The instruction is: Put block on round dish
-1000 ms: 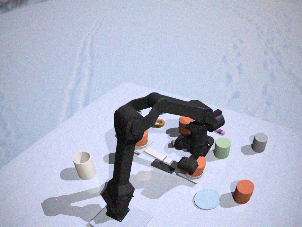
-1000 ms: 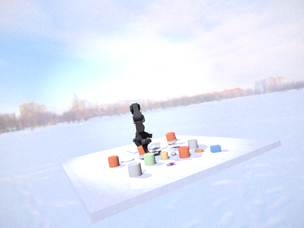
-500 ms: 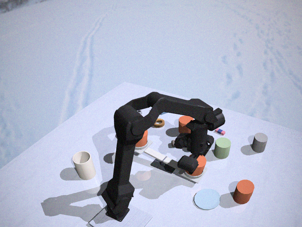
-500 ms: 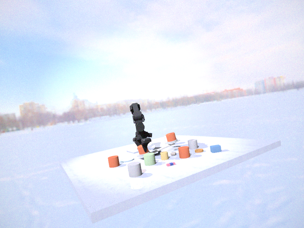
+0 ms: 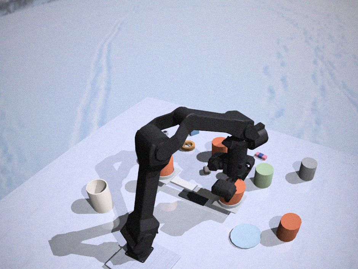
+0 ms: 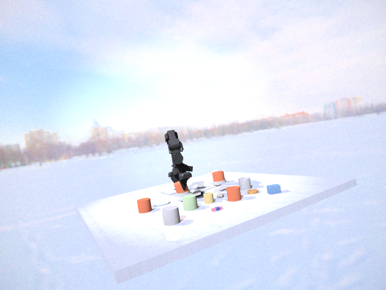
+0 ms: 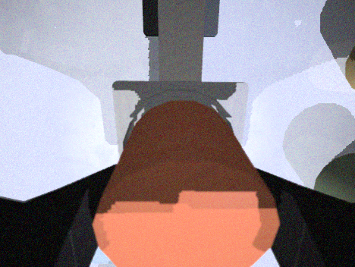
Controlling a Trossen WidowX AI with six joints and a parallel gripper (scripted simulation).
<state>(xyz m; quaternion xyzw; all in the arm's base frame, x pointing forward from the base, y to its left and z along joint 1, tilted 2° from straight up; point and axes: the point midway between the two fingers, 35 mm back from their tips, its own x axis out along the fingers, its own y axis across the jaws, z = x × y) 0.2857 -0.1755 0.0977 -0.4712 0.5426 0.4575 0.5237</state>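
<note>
The pale teal block lies 1 cm to the left of my gripper tip and 1 cm below it. Also, from my gripper tip: green cylinder 18 cm ahead, 7 cm to the right, 3 cm below; cream cup 41 cm to the left, 17 cm behind, 3 cm below; round light-blue dish 10 cm behind, 9 cm to the right, 7 cm below.
</note>
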